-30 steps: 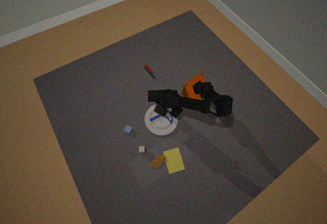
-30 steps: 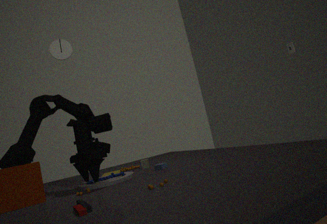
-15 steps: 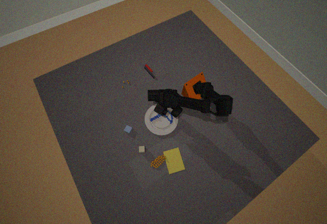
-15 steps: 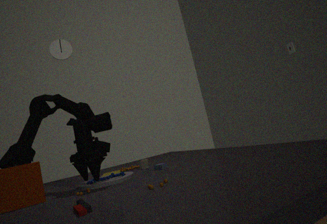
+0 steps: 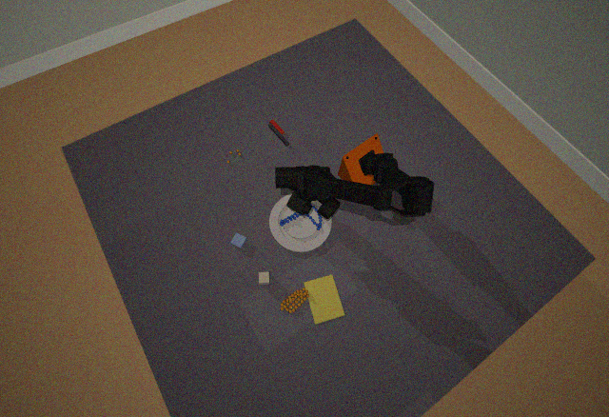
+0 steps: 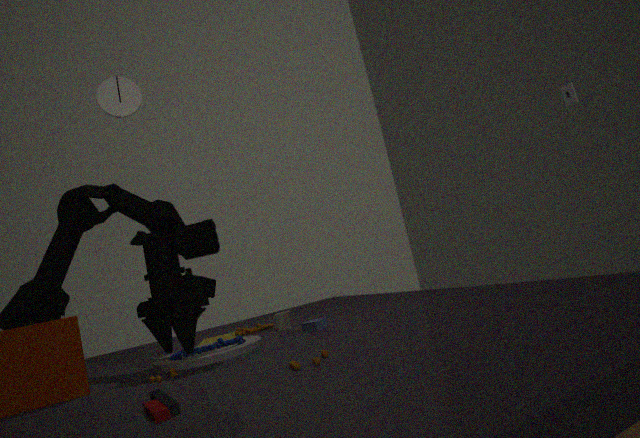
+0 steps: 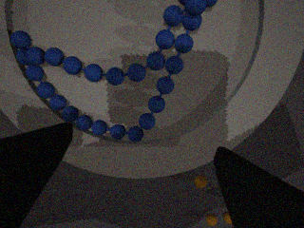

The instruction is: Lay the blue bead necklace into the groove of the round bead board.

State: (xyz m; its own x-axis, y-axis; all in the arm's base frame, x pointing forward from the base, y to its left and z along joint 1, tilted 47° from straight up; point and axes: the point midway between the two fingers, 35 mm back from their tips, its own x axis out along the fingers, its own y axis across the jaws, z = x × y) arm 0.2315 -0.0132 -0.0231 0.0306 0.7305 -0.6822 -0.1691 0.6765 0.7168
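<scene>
The round white bead board is 60 mm ahead of my gripper tip, 30 mm to the left of it and 10 mm below it. The rest, counted from my gripper tip: cream cube (260 mm ahead, 100 mm to the left); yellow sheet (260 mm to the left, 150 mm ahead, 20 mm below); light blue cube (250 mm ahead, 40 mm to the right, 10 mm below).
</scene>
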